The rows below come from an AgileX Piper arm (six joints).
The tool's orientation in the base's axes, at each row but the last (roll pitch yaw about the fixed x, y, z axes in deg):
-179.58 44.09 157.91
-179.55 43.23 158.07
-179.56 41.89 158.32
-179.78 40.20 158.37
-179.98 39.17 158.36
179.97 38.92 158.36
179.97 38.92 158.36
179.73 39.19 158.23
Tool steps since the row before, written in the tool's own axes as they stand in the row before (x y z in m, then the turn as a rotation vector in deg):
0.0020 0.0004 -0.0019 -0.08 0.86 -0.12
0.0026 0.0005 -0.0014 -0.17 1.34 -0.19
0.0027 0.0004 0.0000 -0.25 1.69 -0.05
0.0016 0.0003 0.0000 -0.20 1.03 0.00
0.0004 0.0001 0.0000 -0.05 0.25 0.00
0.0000 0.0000 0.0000 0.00 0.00 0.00
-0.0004 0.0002 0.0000 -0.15 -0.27 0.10
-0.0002 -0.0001 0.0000 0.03 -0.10 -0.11
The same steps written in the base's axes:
-0.0024 0.0014 0.0000 0.30 0.81 0.14
-0.0025 0.0015 -0.0008 0.50 1.24 0.25
-0.0017 0.0011 -0.0018 0.77 1.51 0.19
-0.0010 0.0007 -0.0010 0.52 0.90 0.13
-0.0003 0.0002 -0.0003 0.13 0.22 0.03
0.0000 0.0000 0.0000 0.00 0.00 0.00
0.0004 0.0001 0.0003 0.07 -0.32 0.02
0.0001 -0.0002 0.0001 -0.12 -0.06 0.07

